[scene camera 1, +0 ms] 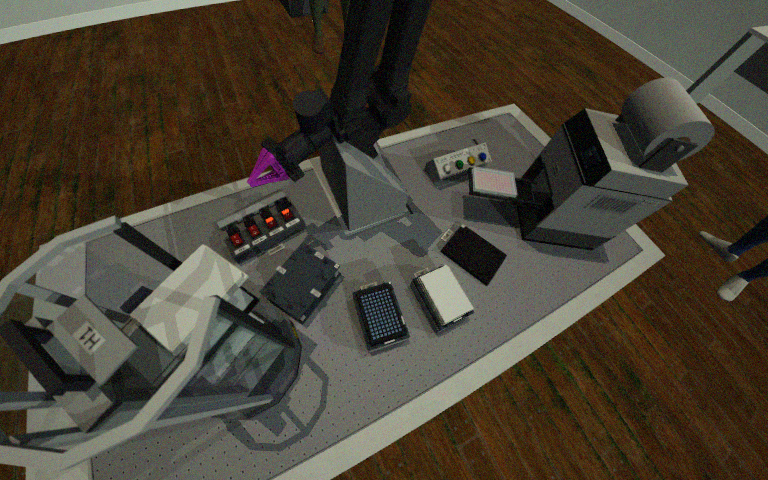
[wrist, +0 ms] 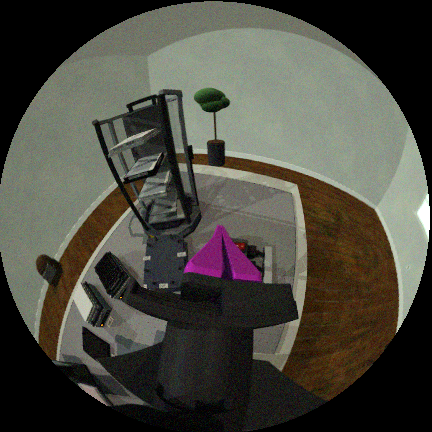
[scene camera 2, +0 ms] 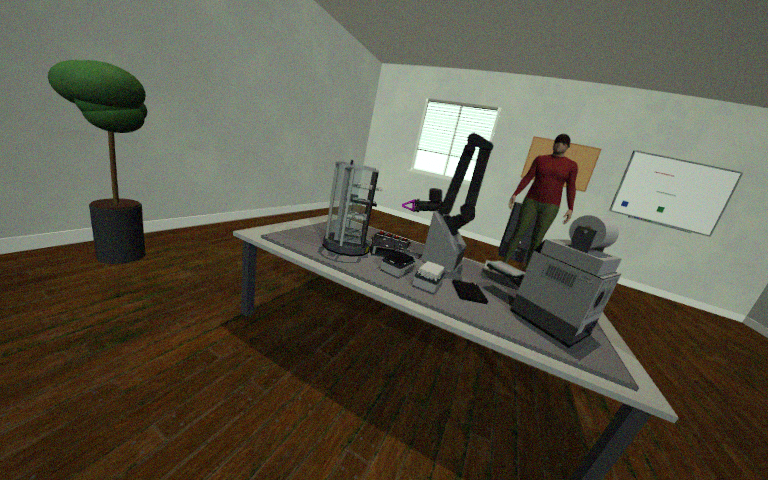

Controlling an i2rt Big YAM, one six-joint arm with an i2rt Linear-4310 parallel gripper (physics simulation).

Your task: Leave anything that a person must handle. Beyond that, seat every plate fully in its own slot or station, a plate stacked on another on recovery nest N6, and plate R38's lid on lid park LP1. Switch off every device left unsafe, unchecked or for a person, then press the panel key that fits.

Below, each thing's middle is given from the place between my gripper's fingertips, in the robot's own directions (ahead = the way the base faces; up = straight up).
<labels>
I see the plate hotel [scene camera 1: 89,379] 28 cm ahead of my hand, 13 cm to the right of it and 3 cm below it. Round my hand: well plate [scene camera 1: 382,320] (30 cm ahead, 19 cm to the left, 19 cm below).
</labels>
